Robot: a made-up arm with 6 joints.
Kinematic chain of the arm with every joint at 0, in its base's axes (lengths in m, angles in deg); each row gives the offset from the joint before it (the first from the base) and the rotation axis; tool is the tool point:
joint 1: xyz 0 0 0.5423 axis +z
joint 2: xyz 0.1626 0 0 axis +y
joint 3: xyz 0 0 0.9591 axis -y
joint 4: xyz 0 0 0.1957 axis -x
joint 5: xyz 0.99 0 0 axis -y
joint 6: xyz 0.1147 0 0 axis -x
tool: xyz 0 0 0
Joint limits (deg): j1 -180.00..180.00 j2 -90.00..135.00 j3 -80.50..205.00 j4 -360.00..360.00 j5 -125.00..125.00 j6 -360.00..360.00
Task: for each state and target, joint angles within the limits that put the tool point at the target. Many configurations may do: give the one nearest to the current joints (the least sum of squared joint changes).
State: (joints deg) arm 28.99 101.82 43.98 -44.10 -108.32 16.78
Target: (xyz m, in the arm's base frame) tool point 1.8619 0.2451 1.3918
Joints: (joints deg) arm 5.09 57.22 70.16 -45.62 -106.07 16.78
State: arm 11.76 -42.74 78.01 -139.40 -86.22 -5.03
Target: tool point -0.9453 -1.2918 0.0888
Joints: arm 56.21 -79.99 120.87 -144.04 -92.67 -5.03
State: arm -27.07 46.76 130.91 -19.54 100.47 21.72
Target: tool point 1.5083 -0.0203 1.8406
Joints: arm 0.57 65.93 111.26 -18.01 97.34 21.72
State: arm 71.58 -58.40 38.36 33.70 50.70 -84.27
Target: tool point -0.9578 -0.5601 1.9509
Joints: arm 33.19 -65.94 30.97 36.96 53.78 -84.27
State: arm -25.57 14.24 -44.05 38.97 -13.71 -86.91
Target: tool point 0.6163 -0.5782 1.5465
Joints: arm -41.87 -26.15 -27.67 39.58 -15.20 -86.91
